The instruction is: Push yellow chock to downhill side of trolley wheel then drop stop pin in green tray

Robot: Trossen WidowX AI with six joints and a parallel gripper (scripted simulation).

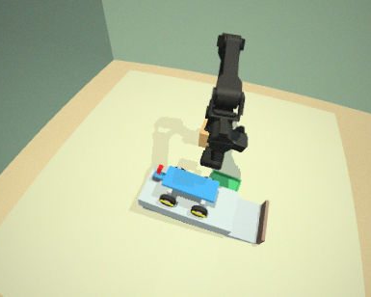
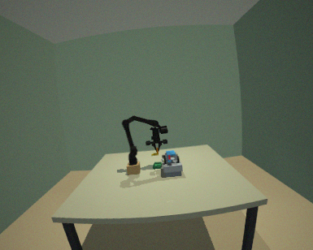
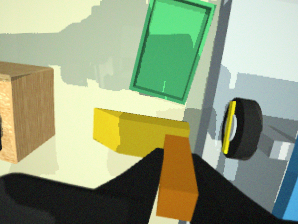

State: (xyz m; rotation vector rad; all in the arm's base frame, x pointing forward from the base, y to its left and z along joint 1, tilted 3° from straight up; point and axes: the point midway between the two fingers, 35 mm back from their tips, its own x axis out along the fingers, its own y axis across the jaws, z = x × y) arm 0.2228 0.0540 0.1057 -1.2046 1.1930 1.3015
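The red-headed stop pin lies 160 mm to the right of my gripper tip, 100 mm ahead of it and 30 mm below it. The rest, counted from my gripper tip: brown end stop (220 mm to the left, 130 mm below, 100 mm ahead); blue trolley (110 mm ahead, 50 mm to the right, 50 mm below); green tray (170 mm below, 60 mm to the left, 20 mm behind).
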